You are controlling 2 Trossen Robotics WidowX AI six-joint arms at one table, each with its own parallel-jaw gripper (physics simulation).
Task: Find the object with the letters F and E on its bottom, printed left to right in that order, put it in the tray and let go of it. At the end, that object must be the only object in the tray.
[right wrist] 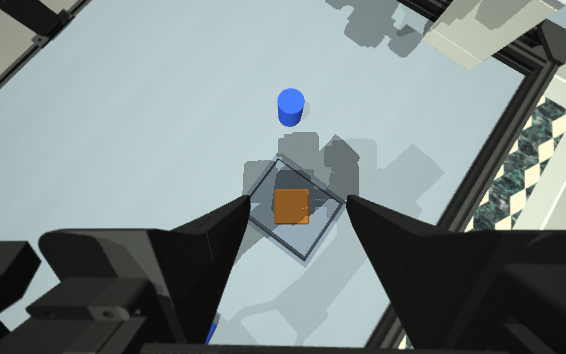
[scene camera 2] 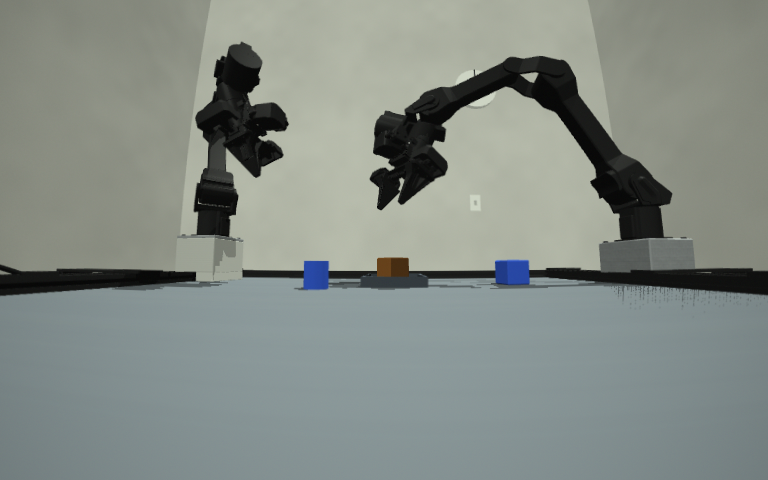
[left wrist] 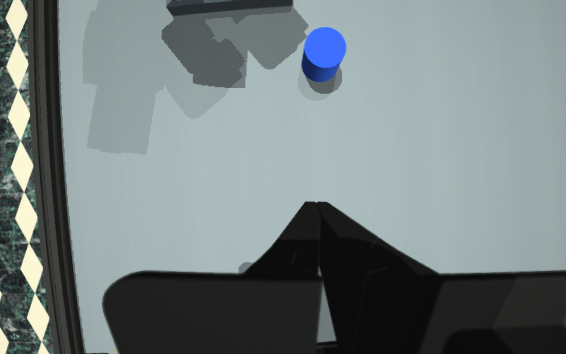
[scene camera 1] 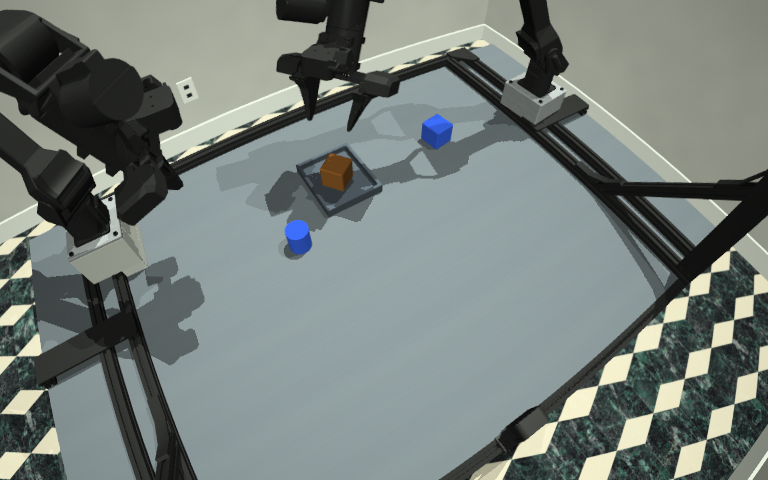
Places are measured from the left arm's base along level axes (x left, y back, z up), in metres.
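Pixels of known places: left gripper, fingertip midpoint: (scene camera 2: 257, 176) (left wrist: 314, 212) (scene camera 1: 180, 186); right gripper, fingertip midpoint: (right wrist: 298, 201) (scene camera 2: 388, 206) (scene camera 1: 329, 125); left arm's base, link origin: (scene camera 2: 212, 237) (scene camera 1: 91, 226); right arm's base, link origin: (scene camera 2: 642, 241) (scene camera 1: 536, 85).
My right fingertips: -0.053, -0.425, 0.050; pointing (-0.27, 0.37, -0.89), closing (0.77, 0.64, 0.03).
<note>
Ahead of a thing's pixels: the offset from my right fingertips to its middle, as dx, dy, dz.
An orange cube @[+0.007, -0.007, -0.121] (scene camera 1: 336, 172) (scene camera 2: 392, 267) (right wrist: 291, 206) sits in the dark square tray @[+0.009, -0.009, -0.140] (scene camera 1: 355, 201) (scene camera 2: 394, 281) (right wrist: 277, 237). A blue cylinder @[-0.088, +0.109, -0.128] (scene camera 1: 298, 237) (scene camera 2: 316, 275) (left wrist: 325, 48) (right wrist: 290, 102) stands upright on the table, apart from the tray. A blue cube @[+0.017, -0.233, -0.127] (scene camera 1: 436, 131) (scene camera 2: 512, 272) lies on the other side of the tray. My right gripper (scene camera 1: 330, 124) (scene camera 2: 390, 206) (right wrist: 298, 201) is open and empty, high above the tray. My left gripper (left wrist: 314, 212) is shut and empty, raised above the table on the left. The bottoms of the objects are hidden and no letters show.
A dark metal frame (scene camera 1: 628, 203) runs around the grey table. The white arm bases (scene camera 1: 107, 257) (scene camera 1: 532, 101) stand at its left and right. A piece of the blue cube (right wrist: 211, 332) shows at the lower edge of the right wrist view.
</note>
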